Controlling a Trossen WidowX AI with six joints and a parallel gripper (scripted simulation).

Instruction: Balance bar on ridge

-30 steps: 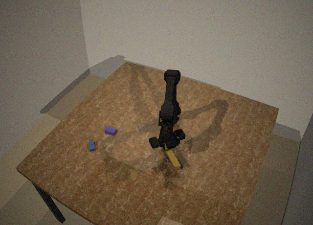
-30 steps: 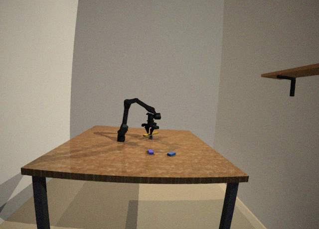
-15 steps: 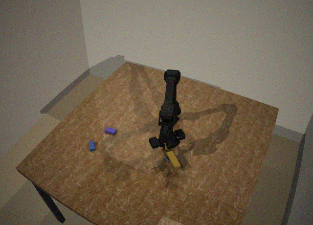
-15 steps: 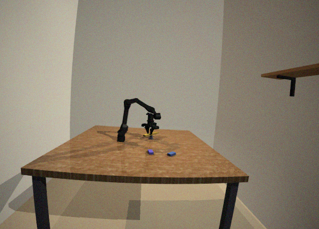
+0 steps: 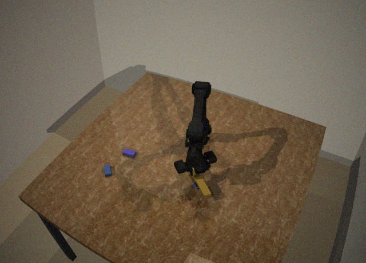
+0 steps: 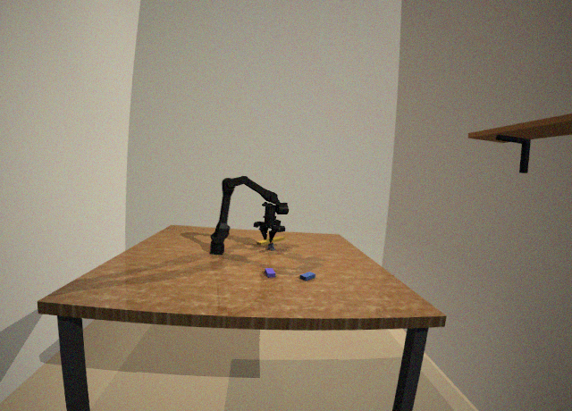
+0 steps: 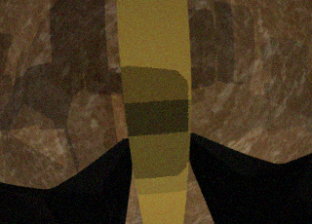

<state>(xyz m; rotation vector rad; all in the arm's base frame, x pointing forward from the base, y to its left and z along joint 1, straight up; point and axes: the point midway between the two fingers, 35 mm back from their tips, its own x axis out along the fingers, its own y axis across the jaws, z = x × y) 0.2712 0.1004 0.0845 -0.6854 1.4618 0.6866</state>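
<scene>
The yellow bar lies 20 mm to the left of my gripper tip and 20 mm ahead of it. From my gripper tip the other things lie so: blue block 410 mm to the right, 160 mm ahead, 40 mm below; purple block 390 mm to the right, 40 mm below.
</scene>
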